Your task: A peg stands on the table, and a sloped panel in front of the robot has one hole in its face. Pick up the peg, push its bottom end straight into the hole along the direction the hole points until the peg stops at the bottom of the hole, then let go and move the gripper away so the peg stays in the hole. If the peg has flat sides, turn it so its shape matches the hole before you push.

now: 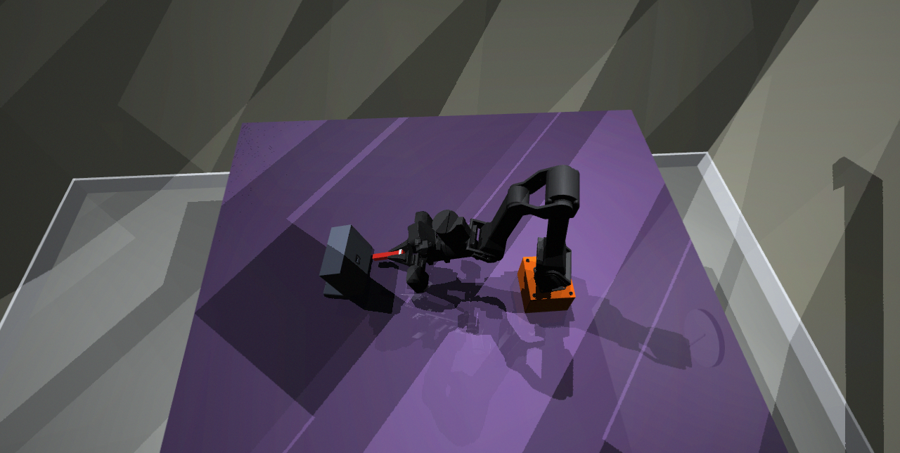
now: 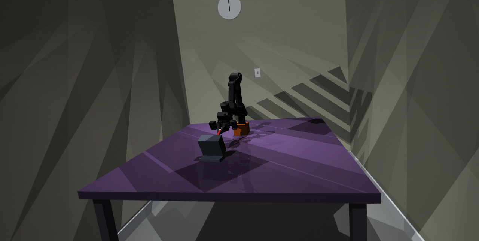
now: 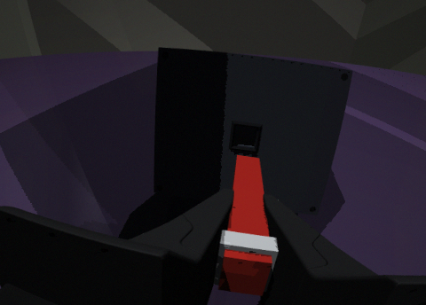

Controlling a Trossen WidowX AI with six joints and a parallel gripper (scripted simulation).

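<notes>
Right now the grey sloped panel is 10 cm ahead of my gripper tip, 2 cm to the right of it and 4 cm below it. Also, from my gripper tip: red square peg 1 cm behind, 1 cm above; foot 12 cm ahead, 3 cm to the right, 11 cm below.
</notes>
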